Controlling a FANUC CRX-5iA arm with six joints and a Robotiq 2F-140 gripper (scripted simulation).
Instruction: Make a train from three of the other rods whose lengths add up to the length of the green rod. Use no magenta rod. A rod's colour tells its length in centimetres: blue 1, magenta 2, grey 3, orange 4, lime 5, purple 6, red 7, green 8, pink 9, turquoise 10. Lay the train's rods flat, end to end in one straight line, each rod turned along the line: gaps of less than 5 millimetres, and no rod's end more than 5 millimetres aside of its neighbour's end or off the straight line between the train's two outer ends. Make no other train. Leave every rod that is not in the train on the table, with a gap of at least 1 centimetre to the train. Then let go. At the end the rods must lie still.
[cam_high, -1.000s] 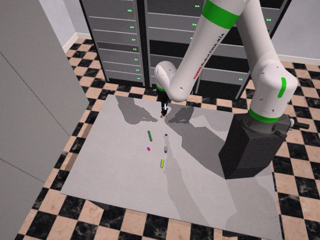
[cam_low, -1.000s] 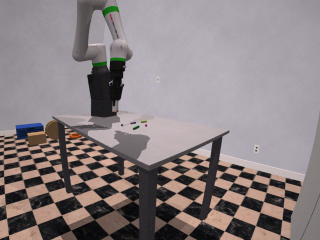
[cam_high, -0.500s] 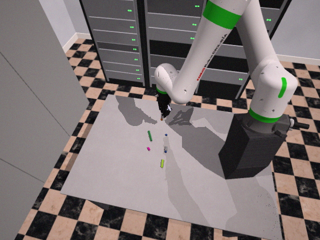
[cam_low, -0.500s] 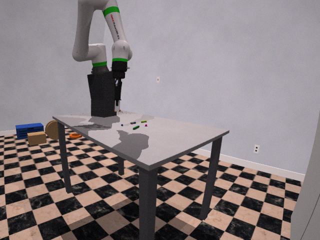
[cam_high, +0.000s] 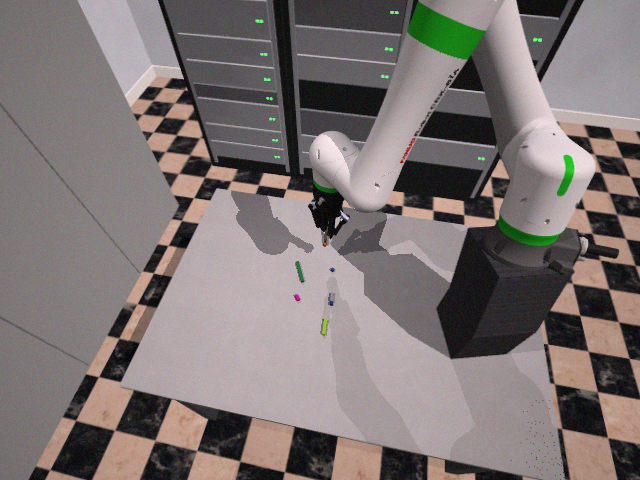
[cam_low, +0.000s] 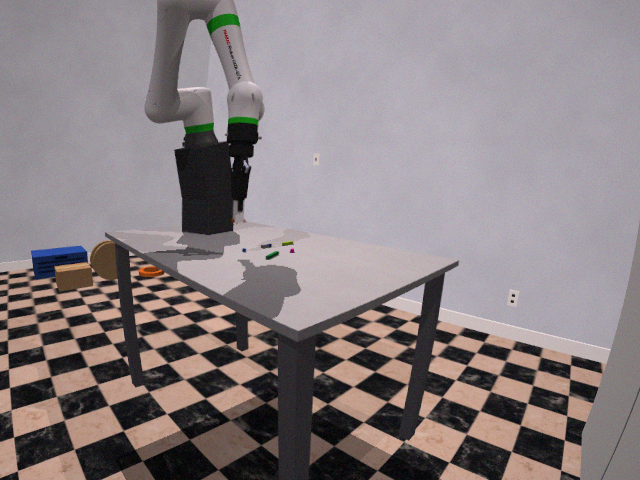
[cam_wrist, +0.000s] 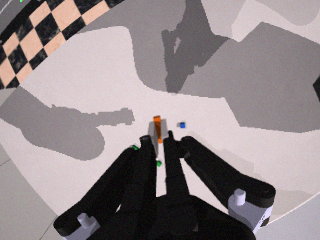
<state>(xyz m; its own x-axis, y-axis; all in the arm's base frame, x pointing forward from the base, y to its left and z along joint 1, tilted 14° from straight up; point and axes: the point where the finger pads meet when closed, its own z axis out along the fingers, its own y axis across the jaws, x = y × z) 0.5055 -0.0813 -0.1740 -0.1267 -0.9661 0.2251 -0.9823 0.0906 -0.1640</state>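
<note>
My hand is 14 cm to the right of the grey rod, 13 cm above it and 7 cm past it. The rest, counted from my hand: magenta rod (18 cm to the left, 13 cm below, 4 cm ahead); orange rod (3 cm below); green rod (13 cm below, 9 cm to the left, 7 cm ahead).
</note>
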